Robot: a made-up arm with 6 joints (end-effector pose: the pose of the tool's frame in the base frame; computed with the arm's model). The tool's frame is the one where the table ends.
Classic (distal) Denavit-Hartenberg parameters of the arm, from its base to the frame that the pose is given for. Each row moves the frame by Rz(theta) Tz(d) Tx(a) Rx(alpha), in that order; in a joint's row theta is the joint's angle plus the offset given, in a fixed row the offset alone. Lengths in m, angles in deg.
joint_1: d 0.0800, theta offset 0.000, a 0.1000, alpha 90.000
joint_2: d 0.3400, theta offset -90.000, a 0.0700, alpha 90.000
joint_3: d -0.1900, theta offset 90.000, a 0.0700, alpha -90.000
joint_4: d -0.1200, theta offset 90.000, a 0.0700, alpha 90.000
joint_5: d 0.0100, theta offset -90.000, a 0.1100, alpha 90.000
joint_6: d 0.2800, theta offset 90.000, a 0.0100, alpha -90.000
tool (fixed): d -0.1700, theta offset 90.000, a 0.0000, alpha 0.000
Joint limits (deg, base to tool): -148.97..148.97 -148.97..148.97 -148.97..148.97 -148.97..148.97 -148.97..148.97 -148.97..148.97
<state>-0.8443 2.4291 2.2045 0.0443 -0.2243 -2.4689</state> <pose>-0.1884 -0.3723 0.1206 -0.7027 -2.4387 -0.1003</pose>
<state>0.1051 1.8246 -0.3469 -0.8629 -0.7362 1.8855</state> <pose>0.2079 -0.3791 0.0474 -0.7965 -0.5961 -0.5535</pose>
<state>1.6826 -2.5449 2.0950 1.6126 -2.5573 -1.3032</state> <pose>0.2667 -0.0492 0.2898 1.3421 1.6615 -0.5350</pose>
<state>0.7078 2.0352 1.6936 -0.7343 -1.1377 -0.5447</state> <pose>0.4515 -0.0565 0.2122 1.3693 -1.2293 -0.9008</pose>
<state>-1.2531 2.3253 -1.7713 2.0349 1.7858 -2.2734</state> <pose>0.0694 -0.0677 0.0884 0.3225 -2.1290 -1.3863</pose>
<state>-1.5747 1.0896 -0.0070 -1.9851 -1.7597 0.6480</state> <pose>-0.2599 -0.0411 0.2512 1.4282 -0.7073 -1.3892</pose>
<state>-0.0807 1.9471 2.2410 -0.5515 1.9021 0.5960</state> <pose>-0.4802 -0.3099 0.3612 1.6665 0.5168 0.4539</pose>
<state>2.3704 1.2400 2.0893 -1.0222 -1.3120 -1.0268</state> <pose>-0.0613 0.5326 0.1792 1.8039 -0.1410 0.4026</pose>
